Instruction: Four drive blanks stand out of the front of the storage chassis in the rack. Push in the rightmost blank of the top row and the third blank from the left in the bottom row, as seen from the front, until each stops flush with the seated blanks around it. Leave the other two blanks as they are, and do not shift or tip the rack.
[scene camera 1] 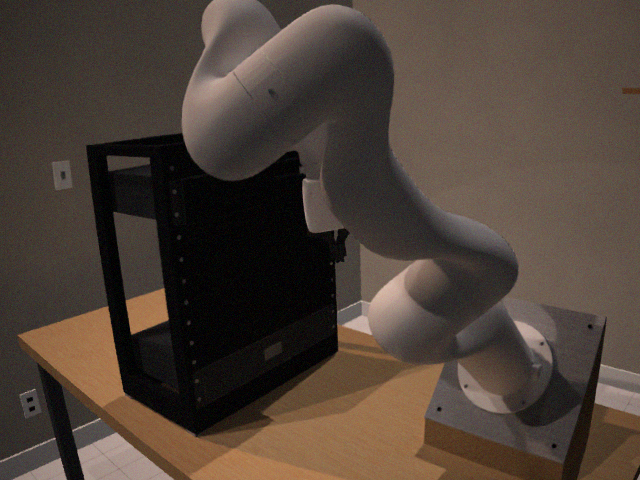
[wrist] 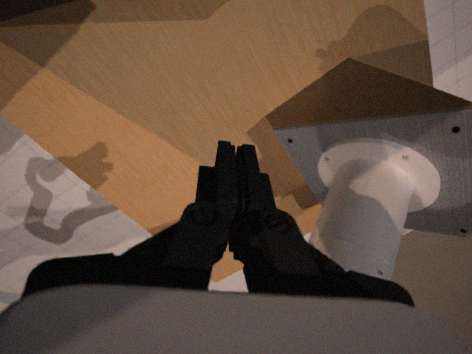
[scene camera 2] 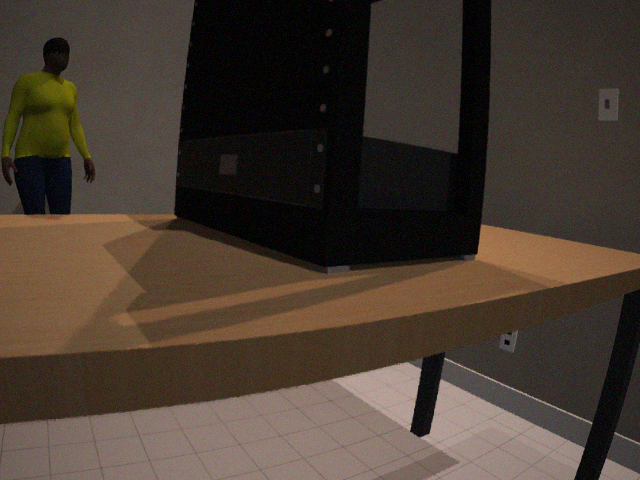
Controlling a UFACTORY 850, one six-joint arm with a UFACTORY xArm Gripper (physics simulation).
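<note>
The rack [scene camera 1: 166,242] [scene camera 2: 345,155] stands upright on the table. Its front is nearly black in both scene views, so the chassis drive blanks cannot be made out, and neither can how far any of them stands out. The arm hides the upper right part of the front in scene camera 1. My gripper [wrist: 230,168] is shut and empty, with both fingertips together over the table in the wrist view. In scene camera 1 the dark gripper fingers [scene camera 1: 340,255] show below the white wrist housing, near the rack's right edge in the picture; their gap from the rack cannot be judged.
A grey panel with a pale label [scene camera 1: 272,351] [scene camera 2: 227,164] crosses the rack's lower front. The arm's base plate [scene camera 1: 566,356] [wrist: 300,150] is on a block on the table [scene camera 1: 330,413] [scene camera 2: 232,310] [wrist: 165,65]. A person [scene camera 2: 46,116] in a yellow top stands beyond the table.
</note>
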